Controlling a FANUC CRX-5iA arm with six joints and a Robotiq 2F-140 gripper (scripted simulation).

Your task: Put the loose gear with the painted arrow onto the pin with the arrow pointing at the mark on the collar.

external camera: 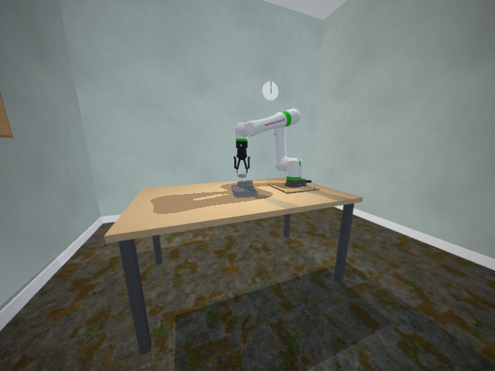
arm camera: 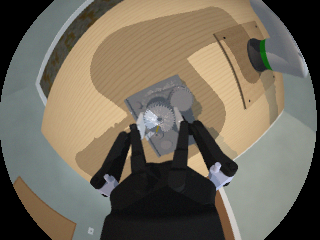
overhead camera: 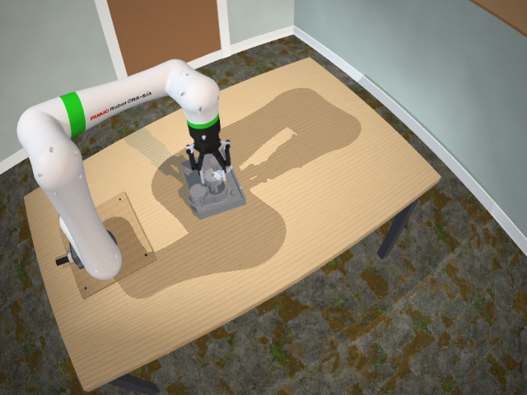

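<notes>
Now: hand 20 mm above the grey gear.
</notes>
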